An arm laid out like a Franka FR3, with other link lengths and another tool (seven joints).
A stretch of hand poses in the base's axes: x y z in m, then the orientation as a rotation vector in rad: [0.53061, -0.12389, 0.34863, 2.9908, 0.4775, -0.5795]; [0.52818, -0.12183, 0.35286, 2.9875, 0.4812, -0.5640]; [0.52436, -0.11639, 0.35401, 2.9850, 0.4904, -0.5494]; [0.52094, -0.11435, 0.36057, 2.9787, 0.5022, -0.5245]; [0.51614, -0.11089, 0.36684, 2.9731, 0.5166, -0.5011]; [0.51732, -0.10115, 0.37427, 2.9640, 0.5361, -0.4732]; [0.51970, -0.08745, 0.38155, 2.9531, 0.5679, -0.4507]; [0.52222, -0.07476, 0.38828, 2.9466, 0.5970, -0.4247]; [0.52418, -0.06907, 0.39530, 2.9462, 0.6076, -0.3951]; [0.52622, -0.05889, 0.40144, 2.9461, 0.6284, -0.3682]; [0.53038, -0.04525, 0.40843, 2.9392, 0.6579, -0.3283]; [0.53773, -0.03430, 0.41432, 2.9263, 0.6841, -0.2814]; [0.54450, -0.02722, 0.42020, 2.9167, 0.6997, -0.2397]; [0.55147, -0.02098, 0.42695, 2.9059, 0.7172, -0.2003]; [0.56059, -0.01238, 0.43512, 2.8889, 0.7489, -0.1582]
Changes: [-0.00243, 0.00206, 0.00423, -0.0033, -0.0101, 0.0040]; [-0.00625, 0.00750, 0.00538, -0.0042, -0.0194, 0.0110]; [-0.00967, 0.00954, 0.01194, -0.0085, -0.0355, 0.0211]; [-0.01447, 0.01300, 0.01821, -0.0111, -0.0505, 0.0326]; [-0.01329, 0.02274, 0.02564, -0.0154, -0.0684, 0.0484]; [-0.01091, 0.03644, 0.03292, -0.0172, -0.0822, 0.0718]; [-0.00839, 0.04913, 0.03965, -0.0153, -0.0982, 0.0924]; [-0.00643, 0.05482, 0.04667, -0.0132, -0.1173, 0.1003]; [-0.00439, 0.06500, 0.05281, -0.0071, -0.1340, 0.1140]; [-0.00023, 0.07864, 0.05980, -0.0043, -0.1591, 0.1355]; [0.00712, 0.08959, 0.06569, -0.0072, -0.1896, 0.1572]; [0.01389, 0.09667, 0.07157, -0.0098, -0.2170, 0.1713]; [0.02086, 0.10291, 0.07832, -0.0124, -0.2429, 0.1868]; [0.02998, 0.11151, 0.08649, -0.0149, -0.2703, 0.2128]
